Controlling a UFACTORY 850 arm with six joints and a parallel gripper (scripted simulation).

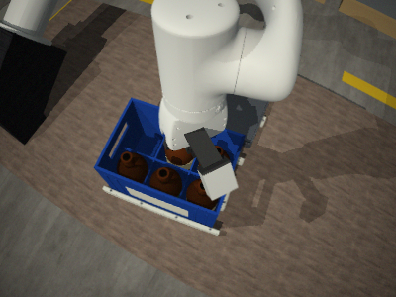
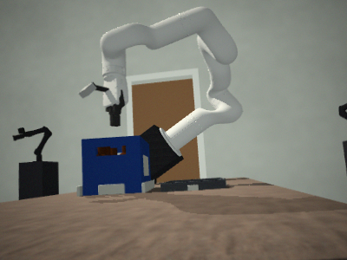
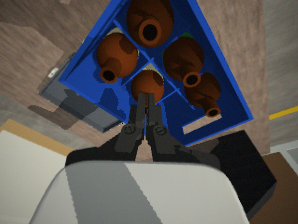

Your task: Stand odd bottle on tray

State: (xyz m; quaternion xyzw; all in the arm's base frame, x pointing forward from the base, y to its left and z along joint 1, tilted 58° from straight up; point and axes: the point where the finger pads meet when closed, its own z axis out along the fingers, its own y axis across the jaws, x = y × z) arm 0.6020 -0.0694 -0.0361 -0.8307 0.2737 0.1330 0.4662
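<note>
Now: the blue crate 50 mm behind my hand, 10 mm to the right of it and 160 mm below it. Also, from my hand: dark grey tray: 50 mm behind, 250 mm to the left, 230 mm below.
</note>
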